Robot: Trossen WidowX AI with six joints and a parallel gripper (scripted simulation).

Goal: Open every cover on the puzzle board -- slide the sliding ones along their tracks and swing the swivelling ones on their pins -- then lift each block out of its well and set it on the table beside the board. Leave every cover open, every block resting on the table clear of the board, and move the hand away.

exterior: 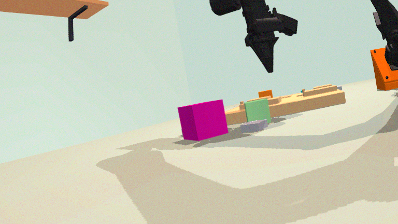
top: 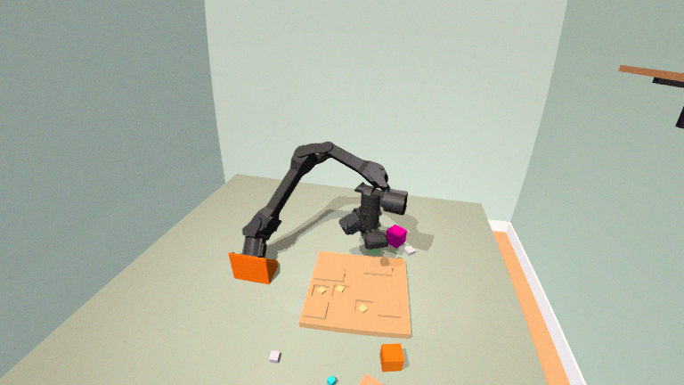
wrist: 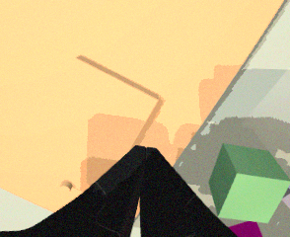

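My gripper tip is now 120 mm to the left of the tan puzzle board, 70 mm above it and 10 mm past it. Also, from my gripper tip: tan piece: 400 mm to the right, 80 mm below, 60 mm ahead; orange cube: 320 mm to the right, 100 mm ahead, 60 mm below; green block: 100 mm to the left, 70 mm below, 20 mm ahead.
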